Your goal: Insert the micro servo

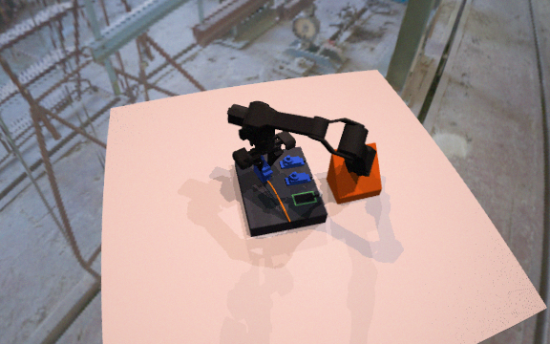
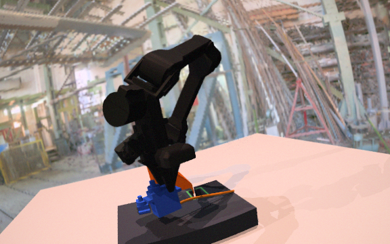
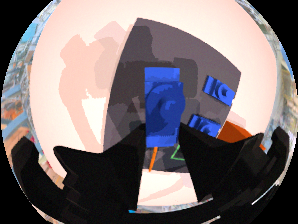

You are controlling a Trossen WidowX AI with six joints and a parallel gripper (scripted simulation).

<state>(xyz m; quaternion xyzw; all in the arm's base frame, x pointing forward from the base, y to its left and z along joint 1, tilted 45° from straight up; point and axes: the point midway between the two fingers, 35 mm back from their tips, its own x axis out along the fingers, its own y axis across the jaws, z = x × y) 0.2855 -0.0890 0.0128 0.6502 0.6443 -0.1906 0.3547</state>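
The dark deck lies 1 cm to the left of my gripper tip and 10 cm below it.
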